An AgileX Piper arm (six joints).
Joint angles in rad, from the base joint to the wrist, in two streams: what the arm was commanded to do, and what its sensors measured. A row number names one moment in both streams.
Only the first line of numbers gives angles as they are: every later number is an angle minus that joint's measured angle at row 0.
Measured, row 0: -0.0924, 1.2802, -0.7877, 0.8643, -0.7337, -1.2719
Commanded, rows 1 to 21: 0.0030, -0.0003, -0.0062, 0.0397, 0.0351, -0.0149; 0.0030, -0.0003, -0.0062, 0.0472, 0.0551, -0.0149; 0.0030, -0.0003, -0.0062, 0.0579, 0.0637, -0.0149; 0.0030, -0.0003, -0.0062, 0.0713, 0.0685, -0.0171; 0.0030, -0.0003, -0.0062, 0.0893, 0.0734, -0.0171; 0.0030, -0.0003, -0.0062, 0.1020, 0.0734, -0.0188; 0.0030, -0.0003, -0.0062, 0.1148, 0.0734, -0.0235; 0.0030, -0.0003, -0.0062, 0.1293, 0.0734, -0.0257; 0.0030, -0.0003, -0.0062, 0.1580, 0.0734, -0.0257; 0.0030, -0.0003, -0.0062, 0.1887, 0.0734, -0.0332; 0.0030, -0.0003, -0.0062, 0.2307, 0.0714, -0.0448; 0.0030, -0.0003, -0.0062, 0.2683, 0.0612, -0.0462; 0.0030, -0.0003, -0.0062, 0.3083, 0.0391, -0.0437; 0.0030, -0.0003, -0.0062, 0.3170, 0.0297, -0.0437; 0.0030, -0.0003, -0.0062, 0.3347, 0.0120, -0.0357; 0.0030, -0.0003, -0.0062, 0.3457, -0.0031, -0.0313; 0.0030, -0.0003, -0.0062, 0.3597, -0.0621, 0.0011; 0.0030, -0.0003, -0.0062, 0.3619, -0.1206, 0.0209; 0.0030, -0.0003, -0.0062, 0.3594, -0.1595, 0.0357; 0.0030, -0.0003, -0.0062, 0.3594, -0.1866, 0.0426; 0.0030, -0.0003, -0.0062, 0.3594, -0.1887, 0.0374
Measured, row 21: 0.0000, 0.0000, -0.0030, 0.3543, -0.1207, 0.0175
